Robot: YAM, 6 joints.
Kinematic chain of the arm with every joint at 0, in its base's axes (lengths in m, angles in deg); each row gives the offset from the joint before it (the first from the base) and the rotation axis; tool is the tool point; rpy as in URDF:
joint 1: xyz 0 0 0.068 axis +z
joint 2: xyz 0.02 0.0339 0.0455 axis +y
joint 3: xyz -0.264 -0.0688 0 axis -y
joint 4: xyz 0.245 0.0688 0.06 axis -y
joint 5: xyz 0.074 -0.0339 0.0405 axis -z
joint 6: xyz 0.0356 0 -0.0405 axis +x
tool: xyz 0 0 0 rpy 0 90 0
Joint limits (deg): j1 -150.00..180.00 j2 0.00..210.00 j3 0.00..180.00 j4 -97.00..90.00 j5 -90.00..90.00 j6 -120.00..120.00
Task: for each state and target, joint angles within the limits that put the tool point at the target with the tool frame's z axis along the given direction. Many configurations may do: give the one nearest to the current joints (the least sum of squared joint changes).
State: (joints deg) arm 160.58 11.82 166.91 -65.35 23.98 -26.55
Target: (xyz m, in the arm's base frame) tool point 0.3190 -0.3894 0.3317 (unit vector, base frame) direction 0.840 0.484 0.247
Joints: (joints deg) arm 125.41 22.57 179.97 -46.91 74.72 -26.55
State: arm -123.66 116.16 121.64 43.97 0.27 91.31
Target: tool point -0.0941 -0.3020 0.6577 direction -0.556 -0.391 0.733
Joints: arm -104.46 112.40 156.49 10.69 26.16 91.31
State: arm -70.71 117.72 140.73 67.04 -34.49 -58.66
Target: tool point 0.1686 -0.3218 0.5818 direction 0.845 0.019 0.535
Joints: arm -66.75 107.53 125.80 41.15 -51.60 -58.66
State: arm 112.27 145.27 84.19 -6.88 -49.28 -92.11
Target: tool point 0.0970 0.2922 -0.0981 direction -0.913 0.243 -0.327
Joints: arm 65.45 156.51 71.68 -31.00 -68.69 -92.11
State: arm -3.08 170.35 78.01 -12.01 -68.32 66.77
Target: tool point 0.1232 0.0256 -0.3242 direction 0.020 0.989 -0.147
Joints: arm -4.48 209.89 83.00 15.57 -80.92 66.77
